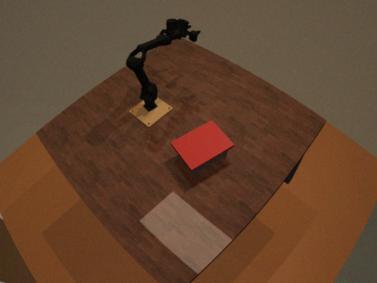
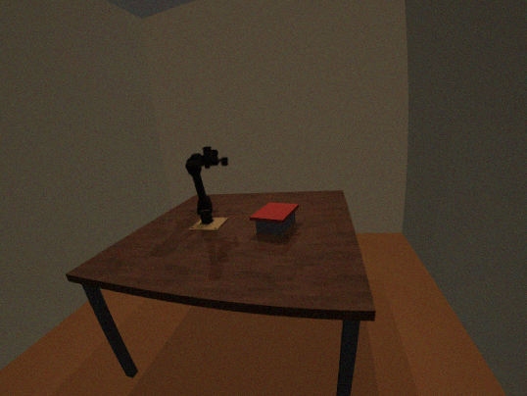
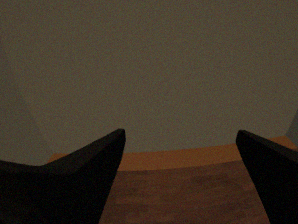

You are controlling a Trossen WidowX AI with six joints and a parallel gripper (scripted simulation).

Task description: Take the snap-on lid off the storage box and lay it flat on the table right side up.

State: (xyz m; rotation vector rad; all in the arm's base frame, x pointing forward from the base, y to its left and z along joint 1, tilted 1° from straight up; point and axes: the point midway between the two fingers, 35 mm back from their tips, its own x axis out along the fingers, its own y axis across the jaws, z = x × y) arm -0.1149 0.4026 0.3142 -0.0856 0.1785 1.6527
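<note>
The lid is 570 mm ahead of my gripper tip, 400 mm to the right of it and 220 mm below it. From my gripper tip the other things lie so: storage box (570 mm ahead, 400 mm to the right, 270 mm below).
</note>
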